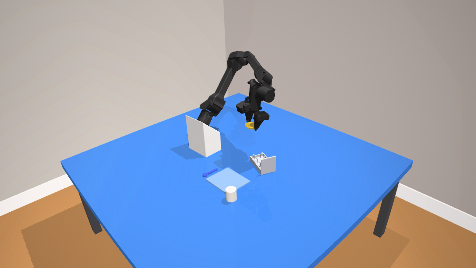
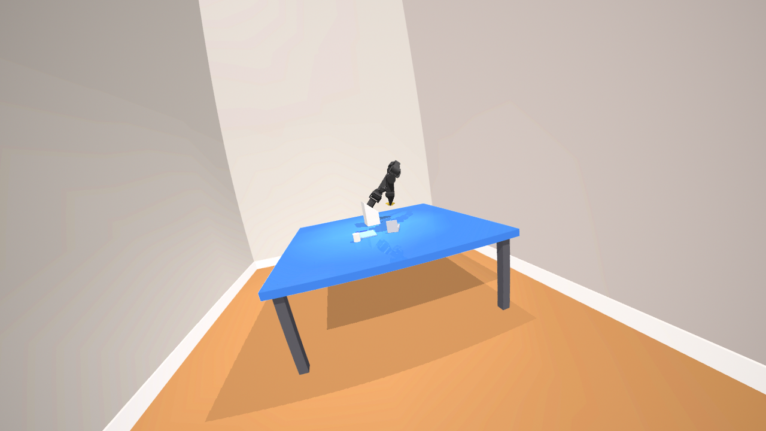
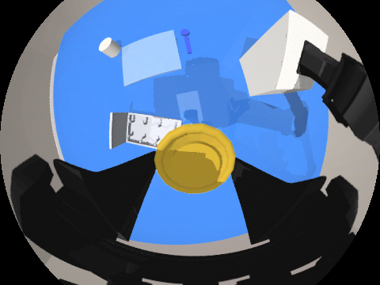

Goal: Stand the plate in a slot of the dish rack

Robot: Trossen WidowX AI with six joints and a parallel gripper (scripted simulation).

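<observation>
Right now my gripper tip is 14 cm above the grey dish rack, 9 cm short of it and 2 cm to the left of it. Also, from my gripper tip: yellow plate 1 cm above; then white cup 29 cm to the right, 17 cm ahead, 13 cm below; then dark blue spoon 24 cm to the right, 15 cm below, 4 cm behind.
</observation>
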